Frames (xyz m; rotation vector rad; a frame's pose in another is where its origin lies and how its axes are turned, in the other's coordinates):
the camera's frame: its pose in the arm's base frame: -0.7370 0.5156 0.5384 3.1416 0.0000 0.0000
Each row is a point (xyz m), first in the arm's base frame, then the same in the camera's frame.
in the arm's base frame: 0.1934 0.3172 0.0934
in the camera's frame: 0.9304 0.1984 0.4450
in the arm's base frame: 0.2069 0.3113 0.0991
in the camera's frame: 0.9439 0.2043 0.4393
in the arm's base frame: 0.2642 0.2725 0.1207
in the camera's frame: 1.0012 0.2431 0.4177
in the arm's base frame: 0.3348 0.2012 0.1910
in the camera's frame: 1.0718 0.3144 0.3474
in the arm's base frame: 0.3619 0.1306 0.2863
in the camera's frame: 1.0989 0.3850 0.2521
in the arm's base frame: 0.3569 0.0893 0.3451
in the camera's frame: 1.0939 0.4263 0.1933
